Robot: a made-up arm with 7 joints. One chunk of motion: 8 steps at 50 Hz.
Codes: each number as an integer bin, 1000 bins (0 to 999) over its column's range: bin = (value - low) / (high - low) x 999, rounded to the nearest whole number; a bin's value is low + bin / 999 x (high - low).
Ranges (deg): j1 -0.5..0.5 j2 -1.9..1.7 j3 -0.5..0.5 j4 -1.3..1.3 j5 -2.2..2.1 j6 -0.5..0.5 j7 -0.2..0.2
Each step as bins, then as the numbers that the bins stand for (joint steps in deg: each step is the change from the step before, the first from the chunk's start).
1 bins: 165 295 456 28 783 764 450
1 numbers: -0.335 -0.837 -0.044 -1.227 1.170 0.265 -0.020
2 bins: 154 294 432 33 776 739 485
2 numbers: -0.346 -0.841 -0.068 -1.214 1.140 0.240 -0.006
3 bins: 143 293 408 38 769 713 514
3 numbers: -0.357 -0.844 -0.092 -1.201 1.110 0.214 0.006
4 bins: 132 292 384 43 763 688 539
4 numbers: -0.368 -0.848 -0.116 -1.188 1.084 0.189 0.016
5 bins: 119 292 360 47 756 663 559
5 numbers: -0.381 -0.848 -0.140 -1.178 1.054 0.164 0.024
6 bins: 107 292 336 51 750 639 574
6 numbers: -0.393 -0.848 -0.164 -1.167 1.028 0.140 0.030
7 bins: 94 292 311 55 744 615 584
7 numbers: -0.406 -0.848 -0.189 -1.157 1.002 0.116 0.034
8 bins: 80 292 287 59 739 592 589
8 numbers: -0.420 -0.848 -0.213 -1.146 0.981 0.093 0.036
